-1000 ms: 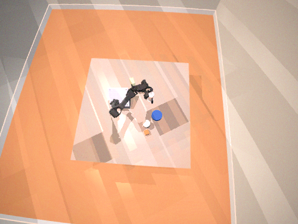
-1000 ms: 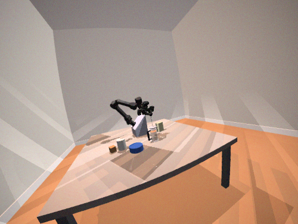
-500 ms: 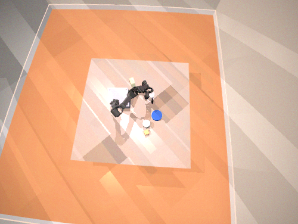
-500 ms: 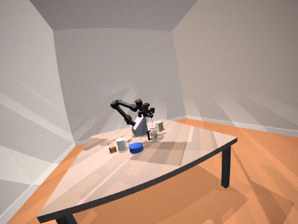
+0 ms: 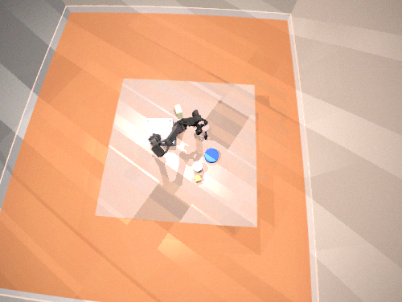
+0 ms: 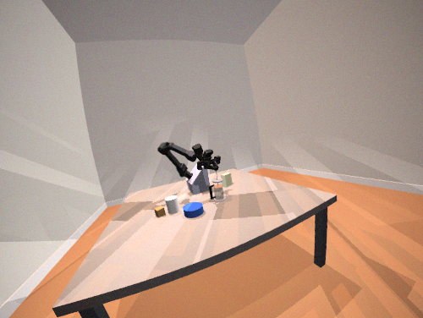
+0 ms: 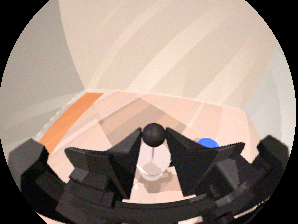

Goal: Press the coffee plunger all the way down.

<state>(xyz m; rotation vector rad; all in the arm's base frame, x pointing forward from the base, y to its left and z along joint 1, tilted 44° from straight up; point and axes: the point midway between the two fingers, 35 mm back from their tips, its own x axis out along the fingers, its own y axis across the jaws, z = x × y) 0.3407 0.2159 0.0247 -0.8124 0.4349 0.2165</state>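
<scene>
The glass coffee press is 110 mm below my gripper tip, 20 mm to the right of it and 10 mm behind it. Round my gripper tip: white mug: 330 mm to the right, 180 mm below, 20 mm behind; small brown block: 410 mm to the right, 200 mm below, 10 mm behind.
</scene>
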